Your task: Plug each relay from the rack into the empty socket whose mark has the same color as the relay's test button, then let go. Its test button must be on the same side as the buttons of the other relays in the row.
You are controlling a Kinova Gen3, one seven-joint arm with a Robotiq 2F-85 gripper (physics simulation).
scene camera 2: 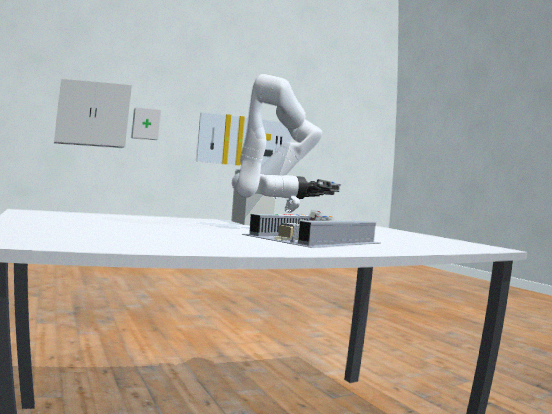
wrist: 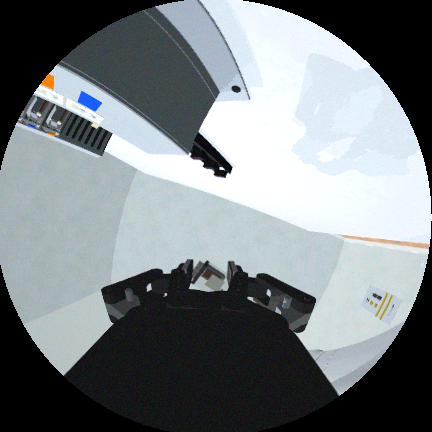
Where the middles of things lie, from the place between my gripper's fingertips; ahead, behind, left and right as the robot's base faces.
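Labels:
There's the black rack [wrist: 202, 149], and it's 14 cm below my hand, plus 4 cm to the left of it and 6 cm ahead of it.

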